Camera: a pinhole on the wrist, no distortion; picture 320 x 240 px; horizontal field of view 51.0 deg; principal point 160.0 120.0 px. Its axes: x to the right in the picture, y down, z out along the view. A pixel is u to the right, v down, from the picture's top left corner.
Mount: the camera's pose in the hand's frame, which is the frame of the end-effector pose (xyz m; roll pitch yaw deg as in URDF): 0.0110 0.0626 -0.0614 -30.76 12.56 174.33
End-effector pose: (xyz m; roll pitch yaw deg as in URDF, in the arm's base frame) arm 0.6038 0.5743 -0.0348 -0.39 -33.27 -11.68
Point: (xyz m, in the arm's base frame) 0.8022 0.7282 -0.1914
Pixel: behind the camera
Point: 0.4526 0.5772 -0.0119
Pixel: 280 112
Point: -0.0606 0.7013 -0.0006
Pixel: outside the picture
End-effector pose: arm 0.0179 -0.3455 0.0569 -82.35 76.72 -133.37
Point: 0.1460 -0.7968 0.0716
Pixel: 58 98
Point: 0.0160 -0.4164 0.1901
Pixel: 305 216
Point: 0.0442 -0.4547 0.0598
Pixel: 79 145
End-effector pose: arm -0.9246 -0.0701 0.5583 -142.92 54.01 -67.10
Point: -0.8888 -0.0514 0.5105
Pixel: 7 152
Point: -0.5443 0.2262 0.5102
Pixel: 108 171
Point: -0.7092 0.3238 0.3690
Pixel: 90 25
